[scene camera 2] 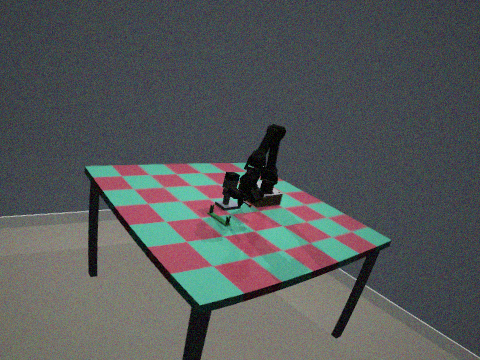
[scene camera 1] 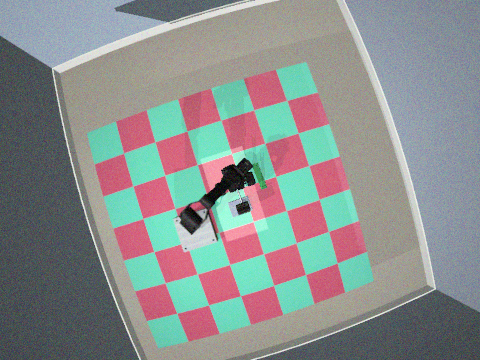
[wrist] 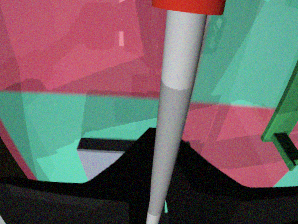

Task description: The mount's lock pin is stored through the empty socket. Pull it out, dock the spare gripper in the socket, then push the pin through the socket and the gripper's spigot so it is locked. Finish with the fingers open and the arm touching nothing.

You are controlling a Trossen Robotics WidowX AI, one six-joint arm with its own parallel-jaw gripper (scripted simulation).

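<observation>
Lock pin held by my gripper (wrist: 158, 135).
</observation>
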